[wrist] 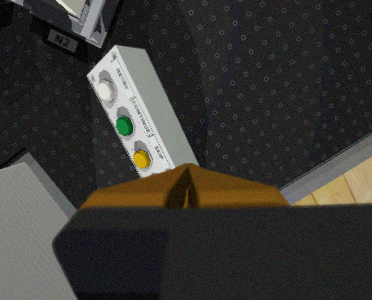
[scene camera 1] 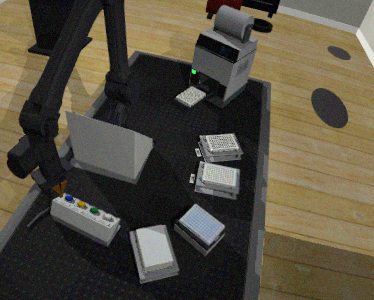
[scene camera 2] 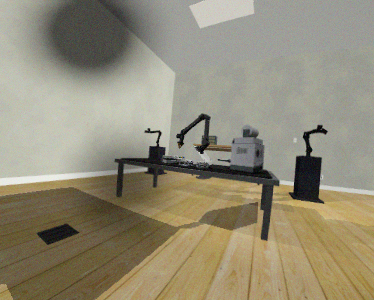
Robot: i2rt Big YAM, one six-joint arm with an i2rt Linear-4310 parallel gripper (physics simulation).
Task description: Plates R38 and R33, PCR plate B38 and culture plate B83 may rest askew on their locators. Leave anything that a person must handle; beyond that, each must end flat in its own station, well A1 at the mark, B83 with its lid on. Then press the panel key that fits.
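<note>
My gripper (scene camera 1: 60,190) (scene camera 2: 180,146) (wrist: 188,172) is shut and empty, above the blue-button end of the white key panel (scene camera 1: 84,226) (wrist: 162,112). The panel has a blue key (scene camera 1: 69,198), a yellow key (scene camera 1: 81,204) (wrist: 141,159), a green key (scene camera 1: 95,210) (wrist: 124,126) and a white key (scene camera 1: 108,217) (wrist: 104,91). Two white well plates (scene camera 1: 222,142) (scene camera 1: 220,175) rest on grey stations at the right. A bluish well plate (scene camera 1: 201,223) and a plain white-topped plate (scene camera 1: 155,248) rest on nearer stations. Plate names and small tilts are too small to tell.
A grey machine (scene camera 1: 222,62) (scene camera 2: 247,154) with a roll on top and a green light stands at the table's far end; another white plate (scene camera 1: 190,96) lies before it. A grey slanted box (scene camera 1: 107,147) (wrist: 35,240) stands beside the arm. A station tag N2 (wrist: 62,41) shows in the wrist view.
</note>
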